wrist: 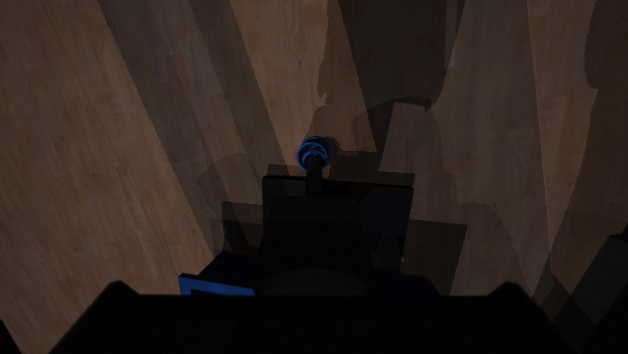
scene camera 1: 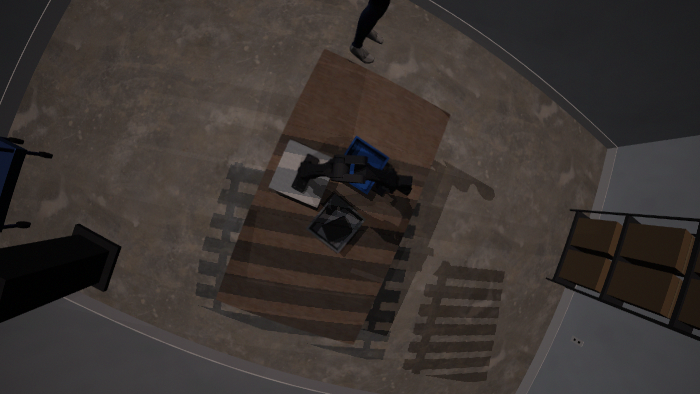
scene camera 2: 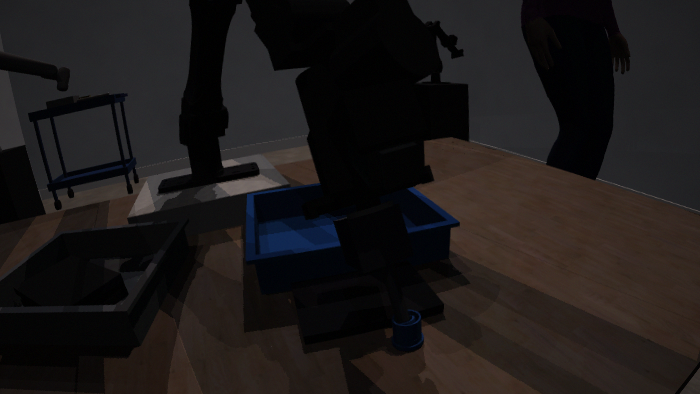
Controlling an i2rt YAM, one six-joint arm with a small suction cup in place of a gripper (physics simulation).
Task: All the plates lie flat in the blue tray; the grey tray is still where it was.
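Pixels of known places: end effector, tool point: (wrist: 314,149) (scene camera 2: 409,342); arm's base, origin of the base link: (scene camera 1: 305,173) (scene camera 2: 208,179).
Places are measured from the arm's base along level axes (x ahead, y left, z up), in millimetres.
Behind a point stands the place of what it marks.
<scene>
My suction cup (scene camera 2: 407,334) (wrist: 313,153), a blue ring on a dark stem, is low over the table beside the front edge of a dark plate (scene camera 2: 327,320) @[y 106, x 430, z -42 mm] (wrist: 387,210) @[y 100, x 425, z -42 mm]; nothing shows on it. That plate lies flat on the table in front of the blue tray (scene camera 2: 300,272) @[y 101, x 350, z -31 mm] (scene camera 1: 373,148) @[y 292, x 271, z -3 mm] (wrist: 215,286) @[y 253, x 370, z -2 mm]. The visible part of the blue tray's floor is bare; my arm hides the rest. The grey tray (scene camera 2: 65,327) @[y -170, x 378, z -28 mm] (scene camera 1: 324,241) @[y -289, x 253, z -3 mm] stands to the left in scene camera 2 and holds a dark plate (scene camera 2: 70,282) @[y -190, x 295, z -18 mm] (scene camera 1: 337,228) @[y -197, x 288, z -17 mm], tilted. Dark shapes behind that plate are unclear.
The arm's white base block (scene camera 1: 281,181) @[y -96, x -93, z 0 mm] (scene camera 2: 272,175) @[y 120, x 55, z 0 mm] stands behind the trays. My dark arm (scene camera 1: 345,170) @[y 54, x 168, z 369 mm] (scene camera 2: 370,115) @[y 127, x 507, z 151 mm] reaches over the blue tray. A person (scene camera 1: 370,25) (scene camera 2: 580,100) stands beyond the wooden table (scene camera 1: 400,100) @[y 662, x 297, z -52 mm] (scene camera 2: 575,240) @[y 465, x 432, z -52 mm]. Shadows cross the table.
</scene>
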